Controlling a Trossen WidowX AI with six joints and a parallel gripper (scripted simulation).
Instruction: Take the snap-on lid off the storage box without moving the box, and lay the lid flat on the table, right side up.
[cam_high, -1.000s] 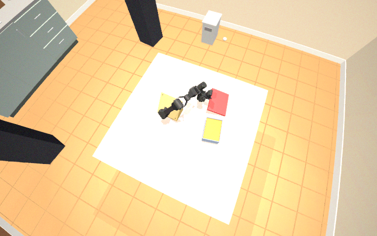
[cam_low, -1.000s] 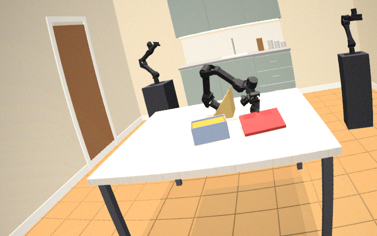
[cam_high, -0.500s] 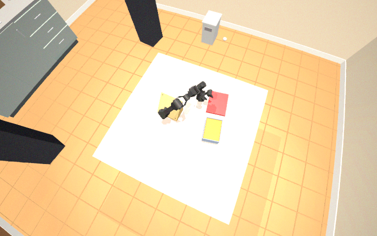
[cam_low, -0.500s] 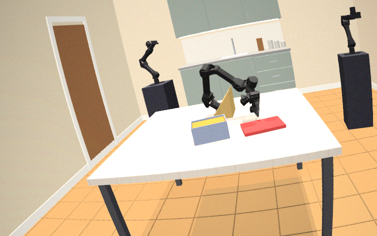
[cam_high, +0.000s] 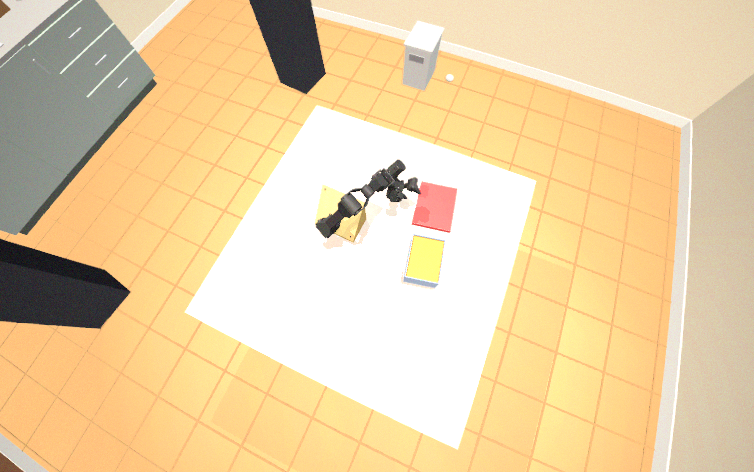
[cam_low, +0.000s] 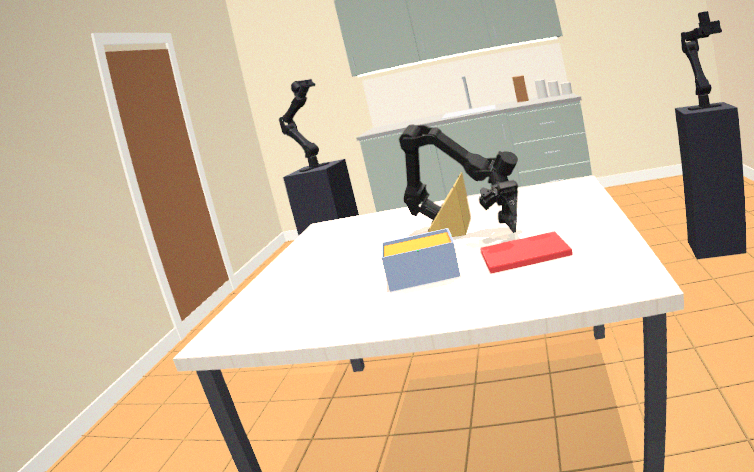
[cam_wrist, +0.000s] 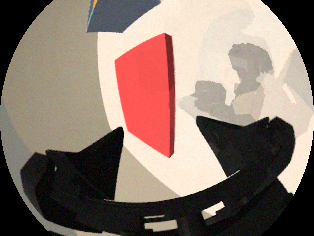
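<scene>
Now: gripper tip 11 cm short of the red lid, 5 cm above it and 3 cm to the right of it. Round my gripper tip: blue-grey storage box (26 cm to the right, 20 cm ahead, 1 cm below).
</scene>
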